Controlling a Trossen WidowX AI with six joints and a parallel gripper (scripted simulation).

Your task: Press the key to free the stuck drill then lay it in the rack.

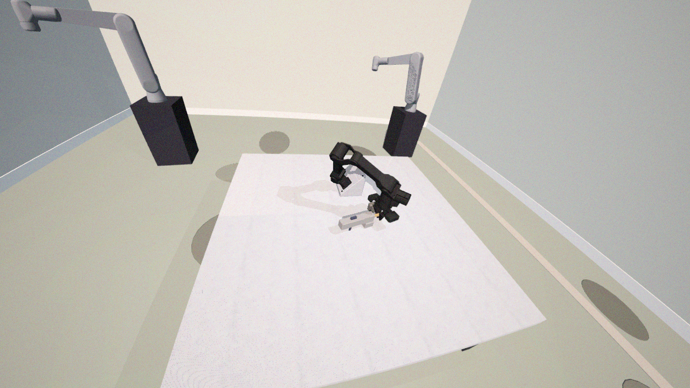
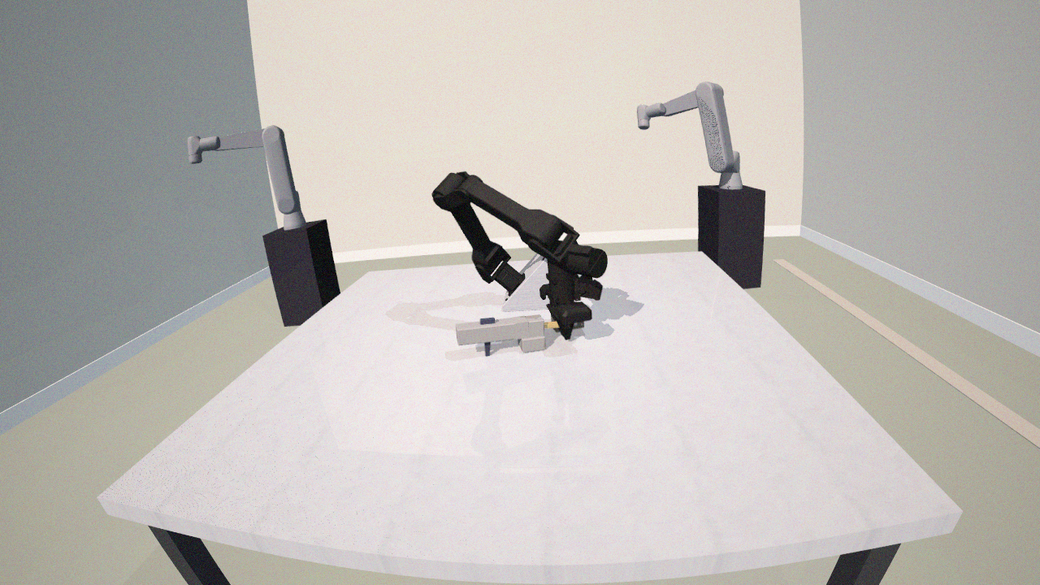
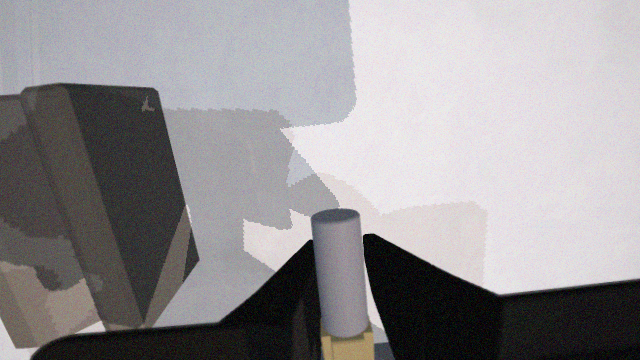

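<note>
Right now my gripper tip is 4 cm to the left of the drill, 4 cm below it and 1 cm short of it. The rest, counted from my gripper tip: rack: 8 cm behind, 1 cm to the left, 1 cm above; light grey housing: 14 cm to the right, 4 cm above, 2 cm ahead; dark key: 17 cm to the right, 4 cm above, 3 cm ahead.
</note>
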